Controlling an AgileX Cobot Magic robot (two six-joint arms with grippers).
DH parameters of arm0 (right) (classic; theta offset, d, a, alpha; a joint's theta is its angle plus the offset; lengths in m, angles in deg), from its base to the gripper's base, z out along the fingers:
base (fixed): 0 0 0 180
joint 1: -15.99 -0.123 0 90
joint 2: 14.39 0 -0.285 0
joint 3: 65.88 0 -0.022 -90
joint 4: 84.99 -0.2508 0 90
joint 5: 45.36 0 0.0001 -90
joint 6: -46.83 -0.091 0 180
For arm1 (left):
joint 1: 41.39 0.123 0 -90
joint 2: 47.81 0 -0.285 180
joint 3: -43.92 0 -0.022 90
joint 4: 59.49 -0.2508 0 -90
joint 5: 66.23 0 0.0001 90
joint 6: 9.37 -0.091 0 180
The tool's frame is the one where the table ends.
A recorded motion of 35 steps. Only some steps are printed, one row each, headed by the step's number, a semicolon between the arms.
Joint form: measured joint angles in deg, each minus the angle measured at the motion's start. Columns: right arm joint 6, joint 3, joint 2, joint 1, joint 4, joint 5; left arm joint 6, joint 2, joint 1, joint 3, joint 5, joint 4.
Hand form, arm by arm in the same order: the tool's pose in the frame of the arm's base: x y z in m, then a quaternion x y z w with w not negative. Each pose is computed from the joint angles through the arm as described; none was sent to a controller.
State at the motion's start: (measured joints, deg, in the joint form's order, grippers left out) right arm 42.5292 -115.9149 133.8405 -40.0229 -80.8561 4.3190; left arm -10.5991 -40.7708 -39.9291 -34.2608 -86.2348 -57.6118
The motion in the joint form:
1: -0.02 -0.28 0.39 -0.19 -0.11 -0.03; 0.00 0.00 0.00 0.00 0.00 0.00
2: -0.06 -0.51 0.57 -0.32 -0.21 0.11; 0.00 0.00 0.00 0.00 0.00 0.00
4: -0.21 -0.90 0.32 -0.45 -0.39 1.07; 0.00 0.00 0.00 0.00 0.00 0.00
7: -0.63 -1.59 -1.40 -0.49 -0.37 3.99; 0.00 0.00 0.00 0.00 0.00 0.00
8: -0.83 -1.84 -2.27 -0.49 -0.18 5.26; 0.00 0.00 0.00 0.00 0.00 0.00
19: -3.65 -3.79 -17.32 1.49 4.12 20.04; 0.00 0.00 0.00 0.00 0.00 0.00
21: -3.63 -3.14 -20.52 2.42 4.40 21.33; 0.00 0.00 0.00 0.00 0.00 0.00
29: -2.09 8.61 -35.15 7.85 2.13 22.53; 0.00 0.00 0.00 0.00 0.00 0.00
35: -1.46 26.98 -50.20 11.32 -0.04 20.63; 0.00 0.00 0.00 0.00 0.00 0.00
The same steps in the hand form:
1: 0.3060 0.4484 0.1799 -0.43320 0.85745 0.11138 0.25438; 0.0530 0.0003 0.1768 -0.01044 0.79442 0.00045 0.60728
2: 0.3051 0.4495 0.1793 -0.43361 0.85751 0.11205 0.25318; 0.0530 0.0003 0.1768 -0.01044 0.79442 0.00045 0.60728
4: 0.3034 0.4495 0.1829 -0.43286 0.85878 0.11239 0.24997; 0.0530 0.0003 0.1768 -0.01044 0.79442 0.00045 0.60728
7: 0.3005 0.4454 0.2003 -0.42932 0.86188 0.11057 0.24621; 0.0530 0.0003 0.1768 -0.01044 0.79442 0.00045 0.60728
8: 0.2994 0.4430 0.2087 -0.42787 0.86293 0.10880 0.24584; 0.0530 0.0003 0.1768 -0.01044 0.79442 0.00045 0.60728
19: 0.2861 0.3803 0.3405 -0.38211 0.87616 0.08634 0.28085; 0.0530 0.0003 0.1768 -0.01044 0.79442 0.00045 0.60728
21: 0.2841 0.3637 0.3624 -0.37169 0.87697 0.08716 0.29183; 0.0530 0.0003 0.1768 -0.01044 0.79442 0.00045 0.60728
29: 0.2714 0.2889 0.4119 -0.33818 0.88699 0.09336 0.30028; 0.0530 0.0003 0.1768 -0.01044 0.79442 0.00045 0.60728
35: 0.2375 0.2264 0.4168 -0.31924 0.89884 0.09479 0.28492; 0.0530 0.0003 0.1768 -0.01044 0.79442 0.00045 0.60728

